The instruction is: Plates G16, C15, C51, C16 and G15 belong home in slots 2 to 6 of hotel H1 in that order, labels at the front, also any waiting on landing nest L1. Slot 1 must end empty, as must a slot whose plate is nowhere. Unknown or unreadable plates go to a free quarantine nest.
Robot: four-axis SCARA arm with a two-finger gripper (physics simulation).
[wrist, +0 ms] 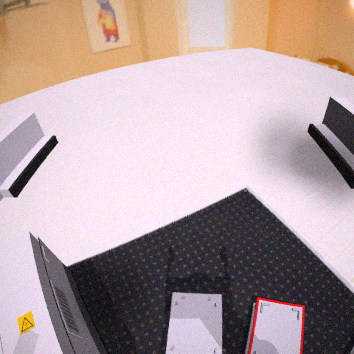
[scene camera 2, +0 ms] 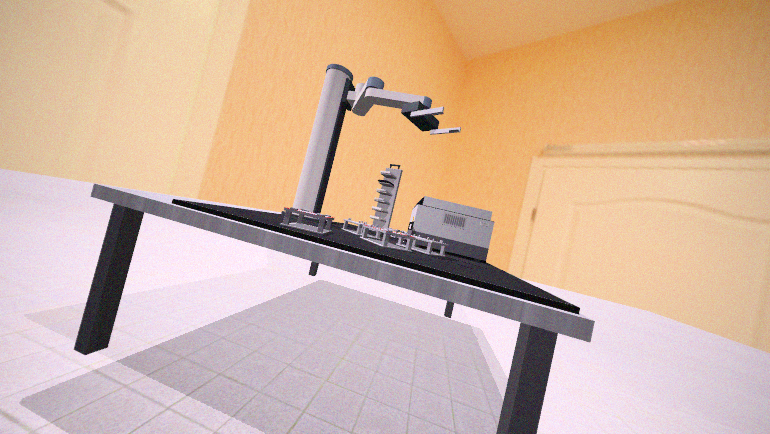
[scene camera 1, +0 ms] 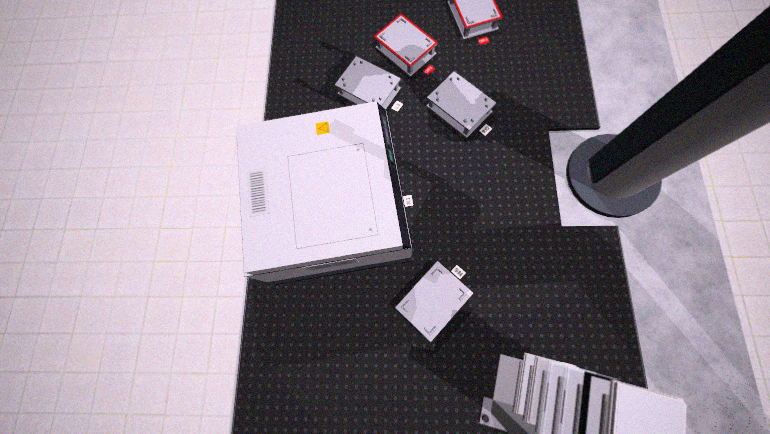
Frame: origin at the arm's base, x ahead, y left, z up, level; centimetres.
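Seen in the pictures: gripper, fingertip midpoint: [wrist: 176, 114] [scene camera 2: 452, 120]; arm's base at its link origin: [scene camera 1: 610, 176].
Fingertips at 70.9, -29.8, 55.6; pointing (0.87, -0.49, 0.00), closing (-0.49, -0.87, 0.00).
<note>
Pixels of each thing's middle, then the offset from my fingertips to it, as dx, dy, dz. "*": a spot on its surface instead. Level surfaces: height alone.
- Hotel H1 at the middle of its body: [scene camera 2: 385, 197] -39.7, +87.8, -26.2
- white plate at a spot on its surface: [scene camera 1: 649, 412] * -41.5, +80.2, -7.7
- grey nest at the middle of its body: [wrist: 194, 327] [scene camera 1: 368, 85] [scene camera 2: 422, 243] -0.6, -0.3, -51.4
- boxy white device at the middle of its body: [scene camera 1: 326, 199] [wrist: 9, 348] [scene camera 2: 444, 228] +8.5, +40.0, -41.8
- nest with corner brackets, body centre: [scene camera 1: 433, 300] -18.5, +64.9, -51.6
- black mat at its surface level: dz -54.4
My gripper [scene camera 2: 451, 120] [wrist: 176, 114] is open and empty. It hangs high above the table, its fingers wide apart in the wrist view. Hotel H1 [scene camera 1: 493, 407] [scene camera 2: 395, 199] stands at the lower right in scene camera 1, with a white plate [scene camera 1: 649, 412] at its top and a dark shelf or plate below. Labels in it cannot be read. A grey nest [scene camera 1: 367, 80] [wrist: 196, 312], probably L1, stands behind the device with a bare top. Two red-rimmed quarantine nests, one [scene camera 1: 405, 40] [wrist: 278, 320] beside it and one [scene camera 1: 477, 11] [scene camera 2: 307, 212] farther off, show no plate.
A boxy white device [scene camera 1: 334, 188] [scene camera 2: 458, 223] [wrist: 57, 295] stands between the nests and the hotel. Another nest [scene camera 1: 461, 102] stands near the arm's column [scene camera 1: 620, 177] [scene camera 2: 320, 140]. A nest with corner brackets [scene camera 1: 434, 300] stands between device and hotel. All stand on a black mat [scene camera 1: 528, 312].
</note>
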